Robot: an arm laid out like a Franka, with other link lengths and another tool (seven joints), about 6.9 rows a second.
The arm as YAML. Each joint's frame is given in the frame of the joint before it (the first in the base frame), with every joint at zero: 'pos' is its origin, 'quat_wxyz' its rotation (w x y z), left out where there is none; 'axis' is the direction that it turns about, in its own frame. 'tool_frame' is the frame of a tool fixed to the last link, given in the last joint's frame.
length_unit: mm
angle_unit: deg
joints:
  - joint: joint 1
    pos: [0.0, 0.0, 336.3]
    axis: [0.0, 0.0, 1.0]
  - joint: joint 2
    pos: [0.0, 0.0, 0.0]
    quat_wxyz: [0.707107, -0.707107, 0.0, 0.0]
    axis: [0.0, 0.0, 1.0]
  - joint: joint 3
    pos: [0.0, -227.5, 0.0]
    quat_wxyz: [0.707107, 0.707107, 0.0, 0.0]
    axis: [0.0, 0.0, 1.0]
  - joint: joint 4
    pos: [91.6, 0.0, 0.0]
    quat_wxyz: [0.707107, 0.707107, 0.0, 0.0]
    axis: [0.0, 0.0, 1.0]
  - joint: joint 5
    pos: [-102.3, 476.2, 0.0]
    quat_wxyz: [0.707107, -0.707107, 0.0, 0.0]
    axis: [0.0, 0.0, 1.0]
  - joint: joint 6
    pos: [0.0, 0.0, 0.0]
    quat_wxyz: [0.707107, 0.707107, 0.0, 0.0]
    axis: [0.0, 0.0, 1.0]
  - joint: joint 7
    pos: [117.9, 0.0, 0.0]
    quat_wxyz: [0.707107, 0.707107, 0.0, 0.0]
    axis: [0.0, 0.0, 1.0]
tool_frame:
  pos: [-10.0, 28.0, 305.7]
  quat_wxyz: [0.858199, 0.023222, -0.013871, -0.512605]
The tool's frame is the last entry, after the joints.
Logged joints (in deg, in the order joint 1, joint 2, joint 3, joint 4, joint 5, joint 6, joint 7), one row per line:
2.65, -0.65, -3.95, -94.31, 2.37, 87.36, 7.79
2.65, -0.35, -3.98, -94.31, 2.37, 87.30, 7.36
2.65, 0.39, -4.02, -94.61, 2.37, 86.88, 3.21
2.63, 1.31, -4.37, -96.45, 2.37, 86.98, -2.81
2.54, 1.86, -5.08, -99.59, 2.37, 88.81, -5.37
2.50, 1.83, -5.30, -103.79, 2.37, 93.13, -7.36
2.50, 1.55, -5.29, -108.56, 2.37, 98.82, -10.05
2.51, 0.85, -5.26, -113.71, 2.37, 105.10, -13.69
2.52, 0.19, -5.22, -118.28, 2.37, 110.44, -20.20
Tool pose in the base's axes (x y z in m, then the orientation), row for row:
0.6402, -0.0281, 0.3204, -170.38, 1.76, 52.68
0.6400, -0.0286, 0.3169, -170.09, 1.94, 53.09
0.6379, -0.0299, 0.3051, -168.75, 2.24, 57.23
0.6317, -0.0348, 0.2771, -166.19, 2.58, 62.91
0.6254, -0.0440, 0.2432, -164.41, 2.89, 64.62
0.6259, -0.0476, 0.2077, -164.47, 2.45, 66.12
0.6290, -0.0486, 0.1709, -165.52, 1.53, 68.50
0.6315, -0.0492, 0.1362, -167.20, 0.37, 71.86
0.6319, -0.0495, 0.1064, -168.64, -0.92, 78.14
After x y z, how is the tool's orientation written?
As angles about the fixed x, y, z axes (roll, pitch, yaw), in degrees.
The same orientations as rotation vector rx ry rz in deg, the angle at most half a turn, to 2 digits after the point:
-154.18, -76.09, 8.79
-153.76, -76.53, 9.26
-150.14, -81.53, 10.99
-144.41, -87.80, 13.93
-141.99, -89.11, 15.84
-140.75, -91.03, 15.47
-139.30, -94.50, 13.89
-137.26, -99.39, 11.60
-132.16, -107.46, 9.62

